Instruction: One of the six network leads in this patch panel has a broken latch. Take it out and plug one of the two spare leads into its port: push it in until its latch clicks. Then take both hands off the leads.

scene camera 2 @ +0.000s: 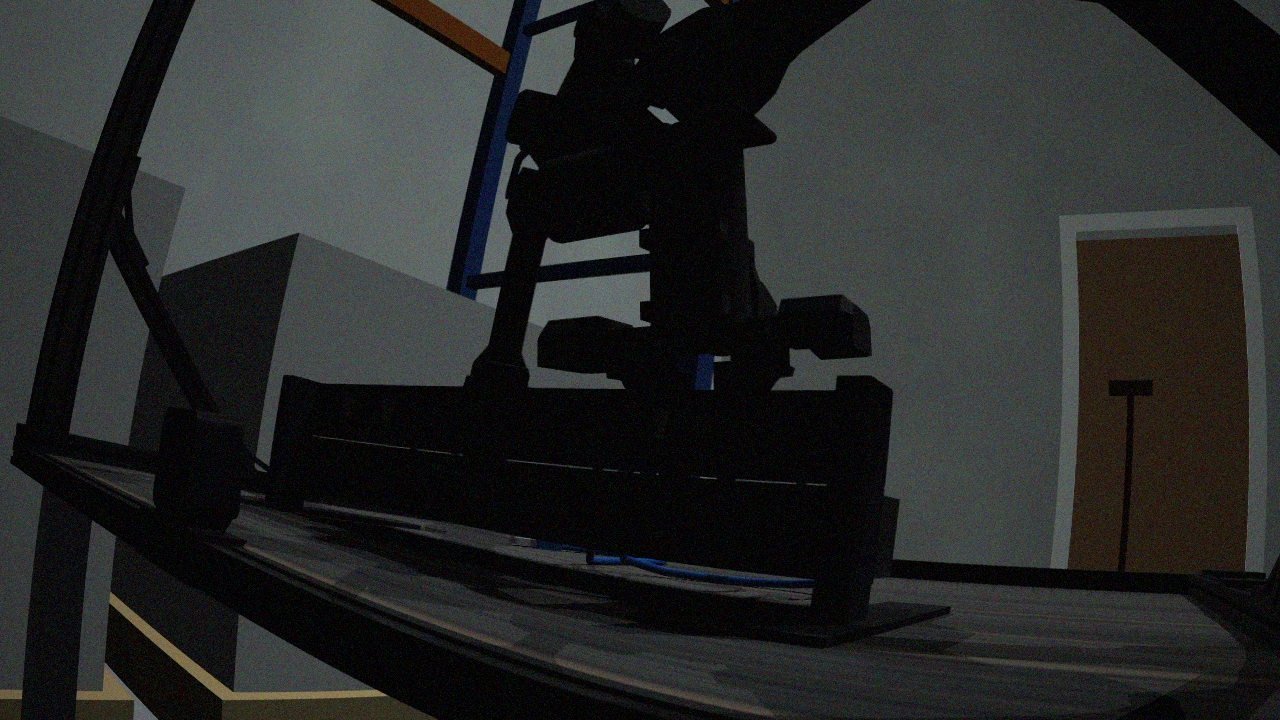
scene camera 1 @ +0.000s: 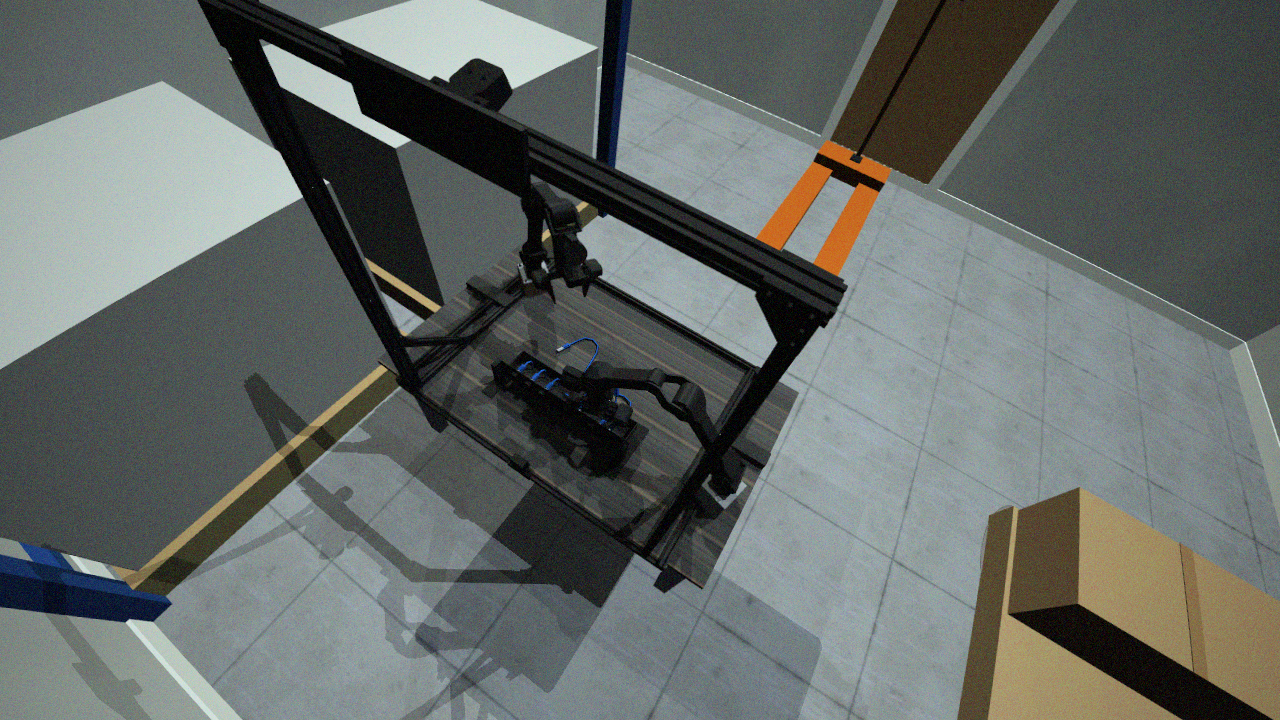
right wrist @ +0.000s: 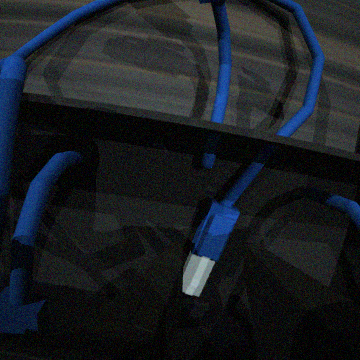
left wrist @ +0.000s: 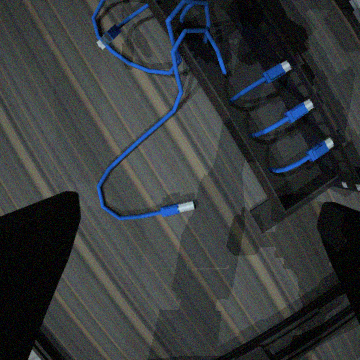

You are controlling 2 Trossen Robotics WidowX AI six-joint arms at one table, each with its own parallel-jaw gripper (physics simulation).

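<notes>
The black patch panel stands on the wooden table. Three blue leads sit in its near ports in the left wrist view. A spare lead lies loose on the table, and a second one lies farther off. My right gripper hangs low over the panel and is open. In the right wrist view a blue plug with a clear tip lies tilted on the panel, and my fingers do not show. My left gripper is wide open and empty, high above the table.
A black gantry frame spans the table, with a post at the right. Blue cable loops run behind the panel's back rail. Scene camera 2 is very dark and shows mostly silhouettes.
</notes>
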